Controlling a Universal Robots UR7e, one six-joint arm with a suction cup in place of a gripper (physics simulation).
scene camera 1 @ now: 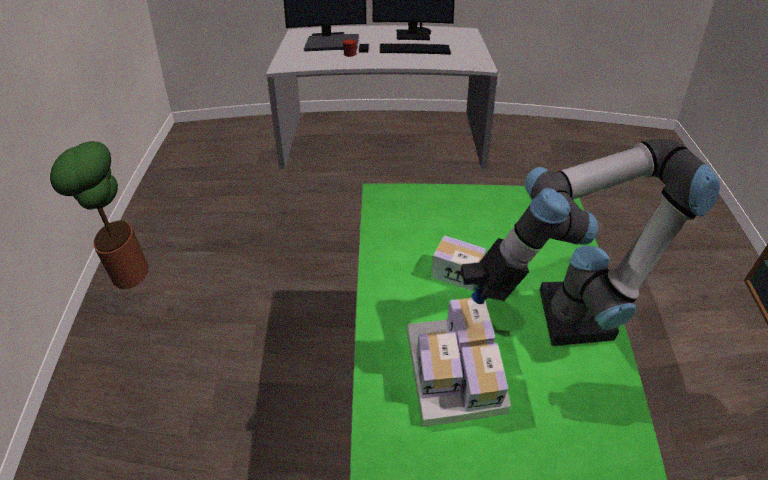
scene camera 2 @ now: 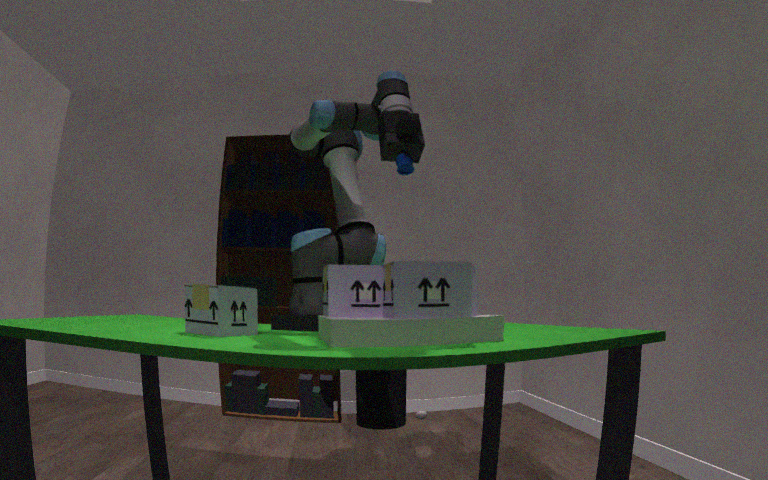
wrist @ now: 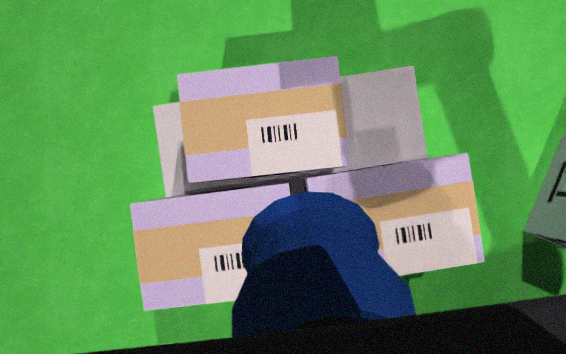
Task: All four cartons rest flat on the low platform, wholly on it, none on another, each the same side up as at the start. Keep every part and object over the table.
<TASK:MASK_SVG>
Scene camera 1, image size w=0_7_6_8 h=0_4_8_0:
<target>low platform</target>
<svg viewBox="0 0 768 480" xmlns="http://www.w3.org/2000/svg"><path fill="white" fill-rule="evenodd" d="M407 325L407 336L422 427L508 414L511 408L508 391L501 407L465 412L461 386L458 395L422 398L417 362L418 334L449 332L447 320Z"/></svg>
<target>carton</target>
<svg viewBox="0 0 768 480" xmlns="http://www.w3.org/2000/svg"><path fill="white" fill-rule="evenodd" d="M444 235L433 255L431 277L473 291L476 284L464 285L461 264L480 262L485 256L486 248Z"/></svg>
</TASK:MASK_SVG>
